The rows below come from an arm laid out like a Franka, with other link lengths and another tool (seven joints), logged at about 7 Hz.
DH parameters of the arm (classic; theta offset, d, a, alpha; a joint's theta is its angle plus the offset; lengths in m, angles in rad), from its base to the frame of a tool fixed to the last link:
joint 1: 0 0.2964 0 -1.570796
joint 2: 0 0 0 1.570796
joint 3: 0 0.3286 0.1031 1.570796
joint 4: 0 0 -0.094 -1.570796
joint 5: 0 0.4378 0 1.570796
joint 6: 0 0 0.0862 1.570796
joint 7: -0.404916 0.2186 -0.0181 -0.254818
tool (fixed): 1.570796 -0.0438 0 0
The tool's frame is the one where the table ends.
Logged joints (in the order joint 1, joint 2, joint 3, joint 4, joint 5, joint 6, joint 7), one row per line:
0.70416, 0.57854, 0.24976, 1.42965, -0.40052, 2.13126, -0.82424
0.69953, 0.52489, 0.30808, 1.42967, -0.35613, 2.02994, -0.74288
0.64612, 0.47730, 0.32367, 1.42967, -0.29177, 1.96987, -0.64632
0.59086, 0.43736, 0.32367, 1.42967, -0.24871, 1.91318, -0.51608
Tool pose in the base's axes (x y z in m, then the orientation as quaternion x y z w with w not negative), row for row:
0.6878, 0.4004, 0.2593, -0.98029, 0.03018, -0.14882, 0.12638
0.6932, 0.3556, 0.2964, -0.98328, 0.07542, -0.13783, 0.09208
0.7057, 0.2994, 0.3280, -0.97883, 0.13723, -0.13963, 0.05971
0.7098, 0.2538, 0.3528, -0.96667, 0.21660, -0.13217, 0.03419
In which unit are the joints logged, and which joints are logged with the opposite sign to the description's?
The joints are logged in radians. Opposite sign: joint 3, joint 4, joint 5.
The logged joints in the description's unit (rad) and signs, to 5 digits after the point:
0.70416, 0.57854, -0.24976, -1.42965, 0.40052, 2.13126, -0.82424
0.69953, 0.52489, -0.30808, -1.42967, 0.35613, 2.02994, -0.74288
0.64612, 0.47730, -0.32367, -1.42967, 0.29177, 1.96987, -0.64632
0.59086, 0.43736, -0.32367, -1.42967, 0.24871, 1.91318, -0.51608

